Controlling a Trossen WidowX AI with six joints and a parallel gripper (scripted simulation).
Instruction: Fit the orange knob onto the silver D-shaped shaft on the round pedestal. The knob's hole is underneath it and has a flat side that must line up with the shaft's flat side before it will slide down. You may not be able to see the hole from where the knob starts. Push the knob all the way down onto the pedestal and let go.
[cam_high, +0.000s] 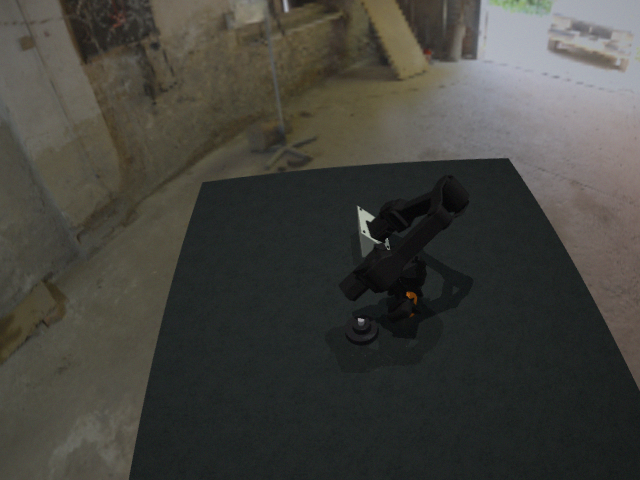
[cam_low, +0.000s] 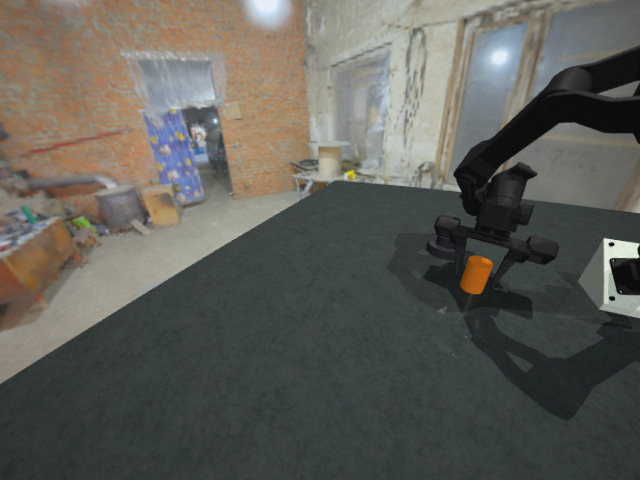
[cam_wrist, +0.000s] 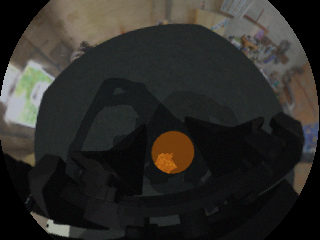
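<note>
My gripper tip is now 10 mm past the orange knob, 30 mm to the left of it and 10 mm below it. Also, from my gripper tip: round pedestal 20 mm ahead, 170 mm to the right.
</note>
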